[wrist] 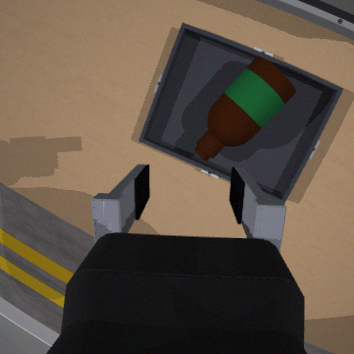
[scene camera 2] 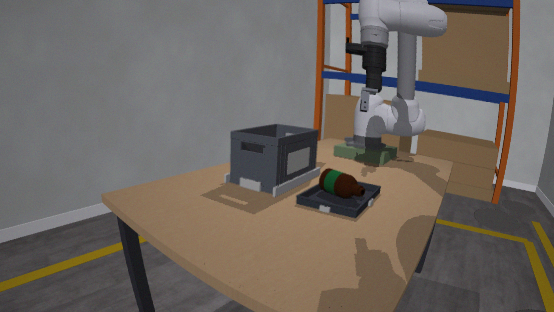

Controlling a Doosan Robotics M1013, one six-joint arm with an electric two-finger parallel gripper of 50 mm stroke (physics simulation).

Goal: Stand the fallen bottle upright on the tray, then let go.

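Seen in the pictures: gripper, between the fingertips: [wrist: 189, 182] [scene camera 2: 364, 111]; arm's base, origin of its link: [scene camera 2: 366, 146].
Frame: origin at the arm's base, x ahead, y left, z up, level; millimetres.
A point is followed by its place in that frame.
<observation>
A brown bottle [scene camera 2: 342, 184] {x 713, y 151, z 5 mm} [wrist: 251, 102] {x 667, y 121, z 28 mm} with a green band lies on its side in the dark grey tray [scene camera 2: 327, 206] {x 810, y 151, z -33 mm} [wrist: 180, 60] {x 791, y 98, z -46 mm}. In the wrist view its neck points down and to the left, toward the tray's near wall, and its base is at the upper right. My gripper [scene camera 2: 365, 109] {x 692, y 192, z 227 mm} [wrist: 189, 182] {x 692, y 192, z 227 mm} is open, with nothing between its fingers. It hangs high above the table, clear of the bottle and the tray. In the wrist view the bottle shows beyond the fingertips, above and to the right of the gap between them.
A grey crate [scene camera 2: 254, 166] {x 784, y -121, z 24 mm} stands beside the tray on the table [scene camera 2: 240, 250] {x 1119, y 103, z -51 mm}, with light grey rails [scene camera 2: 297, 181] {x 669, y -29, z -33 mm} at its foot. The arm's base stands on a green block [scene camera 2: 345, 151] {x 133, y -72, z -21 mm} at the far end. An orange and blue rack [scene camera 2: 509, 115] with cardboard boxes stands behind.
</observation>
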